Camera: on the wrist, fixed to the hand. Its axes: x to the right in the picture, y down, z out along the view.
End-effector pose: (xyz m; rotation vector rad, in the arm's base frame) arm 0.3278 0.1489 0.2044 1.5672 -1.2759 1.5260
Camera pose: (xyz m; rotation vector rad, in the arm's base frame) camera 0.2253 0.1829 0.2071 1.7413 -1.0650 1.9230
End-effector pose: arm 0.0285 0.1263 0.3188 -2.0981 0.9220 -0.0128
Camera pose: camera -0.0372 0.0412 0.3078 -1.7093 0.9246 -0.1780
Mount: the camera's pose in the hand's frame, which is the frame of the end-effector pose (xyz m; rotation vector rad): 0.0076 0.0808 -0.0713 0.3910 0.0314 0.0666
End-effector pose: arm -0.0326 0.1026 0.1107 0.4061 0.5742 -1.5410
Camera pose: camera 0.0408 0.1386 0.0400 0.7405 0.2767 -1.5847
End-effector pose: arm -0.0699 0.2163 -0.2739 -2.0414 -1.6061 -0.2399
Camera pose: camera 0.0212 0.1743 -0.2338 -1.7750 -1.4317 0.0636
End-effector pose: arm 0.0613 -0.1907 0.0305 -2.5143 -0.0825 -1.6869
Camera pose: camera 0.0074 -0.2798 0.0592 -2.1780 -0.2918 -1.5116
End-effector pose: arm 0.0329 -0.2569 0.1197 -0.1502 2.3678 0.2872
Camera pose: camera -0.0352 -0.1966 0.1779 0.1105 2.4126 -0.1505
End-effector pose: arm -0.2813 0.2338 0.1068 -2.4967 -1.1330 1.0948
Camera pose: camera -0.1822 0.1922 0.1176 -2.2472 -0.7447 1.1602
